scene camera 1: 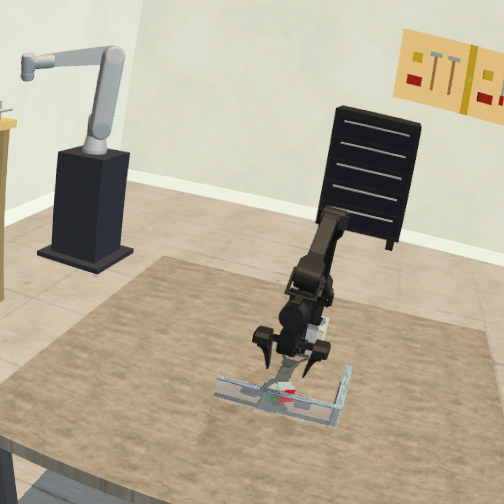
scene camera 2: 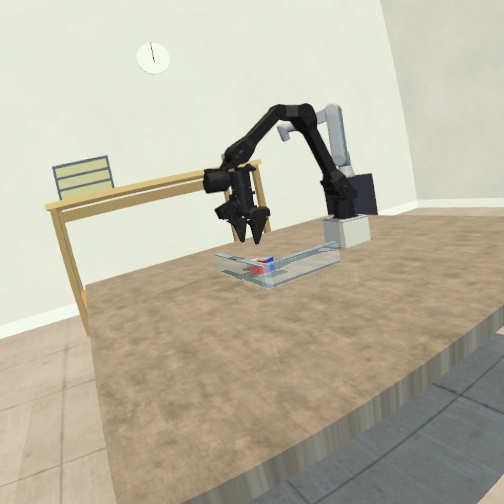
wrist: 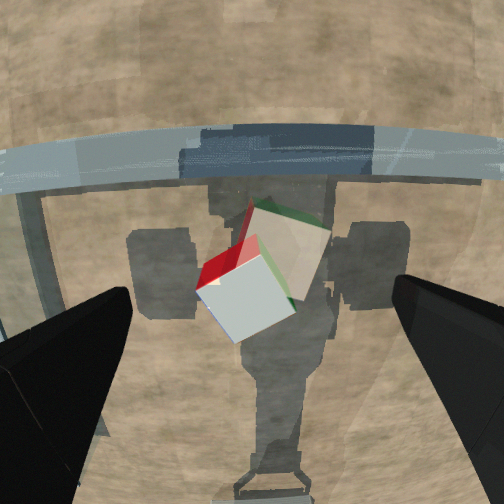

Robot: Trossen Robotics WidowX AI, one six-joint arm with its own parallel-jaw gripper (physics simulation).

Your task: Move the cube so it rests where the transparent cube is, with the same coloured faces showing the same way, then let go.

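The cube (wrist: 245, 290) lies on the table inside a low grey L-shaped frame (wrist: 250, 155), showing a white top face and a red side face. The transparent cube (wrist: 290, 245) overlaps it, turned at a different angle, with a green edge and a pale top. My gripper (wrist: 255, 345) hangs above the cube, open and empty, its two black fingers at the lower left and lower right of the wrist view. In scene camera 1 my gripper (scene camera 1: 291, 352) hovers over the cube (scene camera 1: 281, 397). In scene camera 2 my gripper (scene camera 2: 251, 229) is above the cube (scene camera 2: 265, 266).
The grey frame (scene camera 1: 290, 398) has a long front rail and a short rail at its right end. A black drawer cabinet (scene camera 1: 372, 177) stands behind the table. A second arm on a black pedestal (scene camera 1: 88, 200) stands at the far left. A wooden table (scene camera 2: 150, 195) is beside the work table.
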